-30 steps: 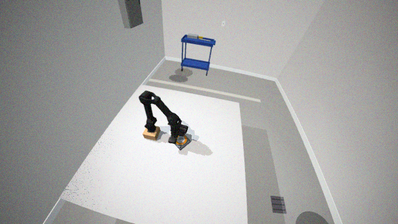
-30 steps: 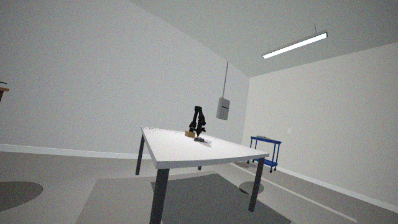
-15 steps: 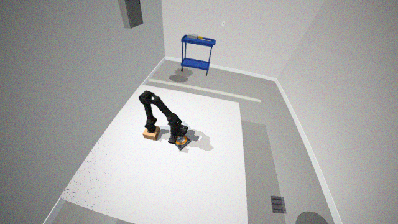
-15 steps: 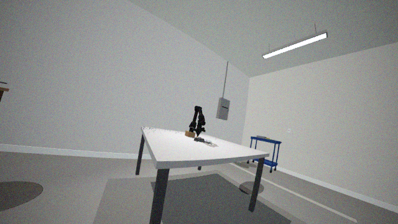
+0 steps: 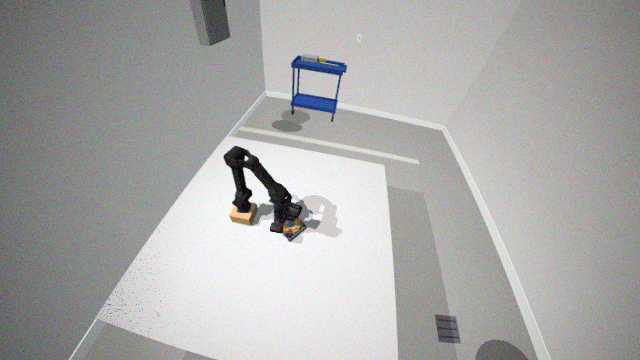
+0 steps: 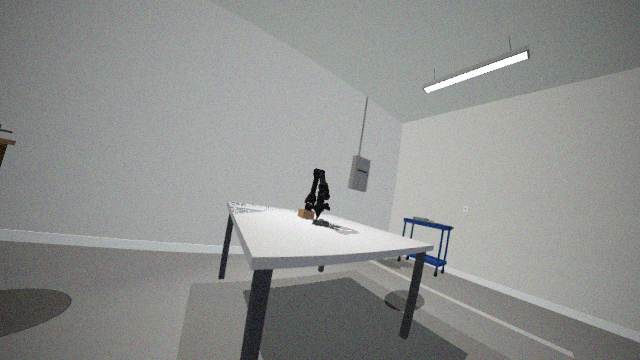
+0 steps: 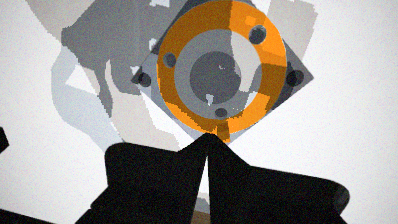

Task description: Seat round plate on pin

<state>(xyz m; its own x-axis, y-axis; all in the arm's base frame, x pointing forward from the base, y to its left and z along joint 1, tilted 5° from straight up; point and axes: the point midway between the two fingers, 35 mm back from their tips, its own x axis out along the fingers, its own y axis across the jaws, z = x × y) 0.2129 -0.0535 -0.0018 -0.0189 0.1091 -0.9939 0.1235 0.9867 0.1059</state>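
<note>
My gripper tip is now 50 mm short of the square grey base and 20 mm above it.
</note>
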